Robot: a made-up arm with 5 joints. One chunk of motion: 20 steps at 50 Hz.
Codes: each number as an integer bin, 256 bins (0 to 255) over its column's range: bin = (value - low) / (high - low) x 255, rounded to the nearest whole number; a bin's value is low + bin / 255 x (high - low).
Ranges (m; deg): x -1.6..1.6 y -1.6..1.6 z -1.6..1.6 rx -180..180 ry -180..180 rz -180..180
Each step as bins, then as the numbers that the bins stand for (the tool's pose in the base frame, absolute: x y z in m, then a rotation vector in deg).
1 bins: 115 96 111 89 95 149
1 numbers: -0.1569 -0.3953 -0.2071 -54.35 -45.88 30.35
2 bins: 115 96 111 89 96 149
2 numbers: -0.1569 -0.3953 -0.2071 -54.35 -44.47 30.35
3 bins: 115 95 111 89 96 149
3 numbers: -0.1569 -0.4078 -0.2071 -54.35 -44.47 30.35
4 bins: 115 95 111 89 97 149
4 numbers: -0.1569 -0.4078 -0.2071 -54.35 -43.06 30.35
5 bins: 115 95 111 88 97 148
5 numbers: -0.1569 -0.4078 -0.2071 -55.76 -43.06 28.94
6 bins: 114 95 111 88 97 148
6 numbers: -0.1694 -0.4078 -0.2071 -55.76 -43.06 28.94
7 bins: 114 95 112 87 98 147
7 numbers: -0.1694 -0.4078 -0.1945 -57.18 -41.65 27.53
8 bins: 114 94 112 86 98 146
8 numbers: -0.1694 -0.4204 -0.1945 -58.59 -41.65 26.12
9 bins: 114 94 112 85 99 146
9 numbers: -0.1694 -0.4204 -0.1945 -60.00 -40.24 26.12
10 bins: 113 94 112 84 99 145
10 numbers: -0.1820 -0.4204 -0.1945 -61.41 -40.24 24.71
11 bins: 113 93 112 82 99 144
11 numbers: -0.1820 -0.4329 -0.1945 -64.24 -40.24 23.29
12 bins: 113 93 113 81 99 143
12 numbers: -0.1820 -0.4329 -0.1820 -65.65 -40.24 21.88
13 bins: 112 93 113 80 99 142
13 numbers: -0.1945 -0.4329 -0.1820 -67.06 -40.24 20.47
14 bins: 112 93 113 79 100 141
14 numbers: -0.1945 -0.4329 -0.1820 -68.47 -38.82 19.06
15 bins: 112 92 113 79 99 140
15 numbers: -0.1945 -0.4455 -0.1820 -68.47 -40.24 17.65
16 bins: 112 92 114 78 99 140
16 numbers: -0.1945 -0.4455 -0.1694 -69.88 -40.24 17.65
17 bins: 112 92 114 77 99 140
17 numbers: -0.1945 -0.4455 -0.1694 -71.29 -40.24 17.65
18 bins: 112 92 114 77 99 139
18 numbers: -0.1945 -0.4455 -0.1694 -71.29 -40.24 16.24
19 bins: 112 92 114 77 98 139
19 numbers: -0.1945 -0.4455 -0.1694 -71.29 -41.65 16.24
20 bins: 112 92 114 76 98 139
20 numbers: -0.1945 -0.4455 -0.1694 -72.71 -41.65 16.24
